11 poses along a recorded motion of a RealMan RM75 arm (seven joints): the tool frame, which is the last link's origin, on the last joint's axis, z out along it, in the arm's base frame.
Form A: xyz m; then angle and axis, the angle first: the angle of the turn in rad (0 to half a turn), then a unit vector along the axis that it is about.
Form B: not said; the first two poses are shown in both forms.
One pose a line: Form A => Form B
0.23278, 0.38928, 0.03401, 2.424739, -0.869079, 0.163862, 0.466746 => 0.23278, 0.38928, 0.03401, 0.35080, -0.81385, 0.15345, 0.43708
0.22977, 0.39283, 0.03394, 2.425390, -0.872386, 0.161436, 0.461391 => 0.22977, 0.39283, 0.03394, 0.35050, -0.81705, 0.15120, 0.43212
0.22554, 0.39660, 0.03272, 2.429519, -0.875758, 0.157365, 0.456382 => 0.22554, 0.39660, 0.03272, 0.34856, -0.82084, 0.14750, 0.42776
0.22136, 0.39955, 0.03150, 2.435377, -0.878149, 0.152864, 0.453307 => 0.22136, 0.39955, 0.03150, 0.34582, -0.82397, 0.14343, 0.42534
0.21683, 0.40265, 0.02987, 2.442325, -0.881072, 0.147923, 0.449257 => 0.21683, 0.40265, 0.02987, 0.34255, -0.82777, 0.13897, 0.42208
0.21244, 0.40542, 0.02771, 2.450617, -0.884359, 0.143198, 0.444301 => 0.21244, 0.40542, 0.02771, 0.33866, -0.83210, 0.13474, 0.41805
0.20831, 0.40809, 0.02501, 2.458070, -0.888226, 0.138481, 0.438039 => 0.20831, 0.40809, 0.02501, 0.33515, -0.83686, 0.13047, 0.41271
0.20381, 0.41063, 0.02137, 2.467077, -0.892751, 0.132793, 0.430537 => 0.20381, 0.41063, 0.02137, 0.33090, -0.84246, 0.12531, 0.40628
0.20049, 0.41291, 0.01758, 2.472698, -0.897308, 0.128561, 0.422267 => 0.20049, 0.41291, 0.01758, 0.32825, -0.84759, 0.12144, 0.39887
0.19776, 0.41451, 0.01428, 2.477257, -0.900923, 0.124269, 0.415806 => 0.19776, 0.41451, 0.01428, 0.32609, -0.85168, 0.11748, 0.39308
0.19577, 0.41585, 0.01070, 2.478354, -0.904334, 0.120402, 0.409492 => 0.19577, 0.41585, 0.01070, 0.32557, -0.85506, 0.11384, 0.38718
